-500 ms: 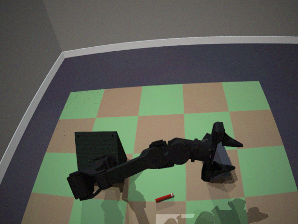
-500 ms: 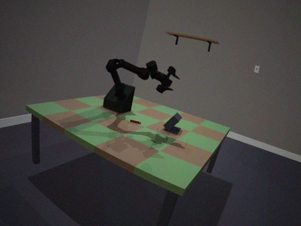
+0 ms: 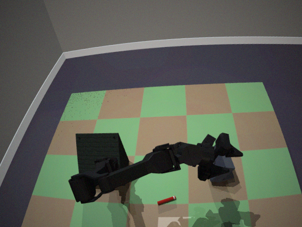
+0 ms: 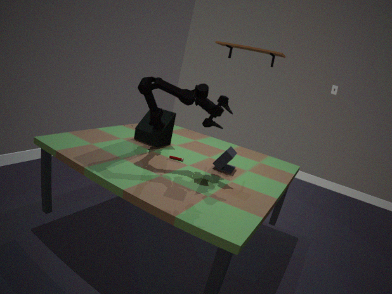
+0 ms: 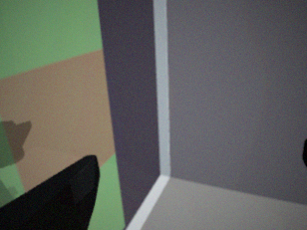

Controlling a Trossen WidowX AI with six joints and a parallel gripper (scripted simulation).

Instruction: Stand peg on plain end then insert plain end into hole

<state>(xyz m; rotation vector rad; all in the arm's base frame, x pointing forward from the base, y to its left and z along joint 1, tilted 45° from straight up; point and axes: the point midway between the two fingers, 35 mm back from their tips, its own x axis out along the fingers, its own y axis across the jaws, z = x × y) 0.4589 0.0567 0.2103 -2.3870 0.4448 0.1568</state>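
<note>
The red peg is 240 mm behind my gripper tip and 280 mm below it. The rest, counted from my gripper tip: dark sloped panel: 30 mm behind, 150 mm to the left, 230 mm below.
</note>
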